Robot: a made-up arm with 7 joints.
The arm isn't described. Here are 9 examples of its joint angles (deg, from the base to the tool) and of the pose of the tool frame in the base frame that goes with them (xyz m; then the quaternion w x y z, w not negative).
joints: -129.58 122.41 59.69 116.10 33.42 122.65 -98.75
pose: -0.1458 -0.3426 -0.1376 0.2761 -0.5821 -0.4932 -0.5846
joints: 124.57 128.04 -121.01 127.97 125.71 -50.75 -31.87
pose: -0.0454 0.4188 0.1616 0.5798 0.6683 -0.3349 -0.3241
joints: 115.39 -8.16 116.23 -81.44 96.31 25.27 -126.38
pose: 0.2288 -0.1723 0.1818 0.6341 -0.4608 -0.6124 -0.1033
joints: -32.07 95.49 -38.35 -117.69 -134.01 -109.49 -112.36
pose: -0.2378 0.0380 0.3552 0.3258 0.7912 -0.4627 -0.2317
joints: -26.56 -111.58 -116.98 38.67 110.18 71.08 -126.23
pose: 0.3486 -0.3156 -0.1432 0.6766 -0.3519 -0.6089 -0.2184
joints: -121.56 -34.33 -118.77 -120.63 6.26 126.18 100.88
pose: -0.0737 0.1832 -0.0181 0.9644 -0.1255 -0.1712 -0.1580
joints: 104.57 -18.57 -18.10 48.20 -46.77 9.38 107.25
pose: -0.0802 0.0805 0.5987 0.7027 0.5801 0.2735 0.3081
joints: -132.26 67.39 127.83 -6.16 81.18 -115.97 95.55
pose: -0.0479 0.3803 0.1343 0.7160 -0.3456 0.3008 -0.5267
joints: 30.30 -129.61 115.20 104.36 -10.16 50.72 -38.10
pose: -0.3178 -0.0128 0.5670 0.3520 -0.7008 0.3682 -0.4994
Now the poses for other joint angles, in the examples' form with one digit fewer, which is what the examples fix.
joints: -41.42 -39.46 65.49 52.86 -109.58 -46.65 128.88
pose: 0.138 -0.507 0.076 0.026 0.542 0.776 0.323
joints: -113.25 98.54 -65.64 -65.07 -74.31 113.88 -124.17
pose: -0.113 0.019 0.179 0.095 -0.308 -0.925 -0.200
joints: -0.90 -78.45 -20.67 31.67 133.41 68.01 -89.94
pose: 0.021 -0.497 0.540 0.164 0.412 0.859 0.254
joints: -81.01 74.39 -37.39 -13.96 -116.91 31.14 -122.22
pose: -0.135 0.060 0.139 0.250 0.701 0.508 -0.433
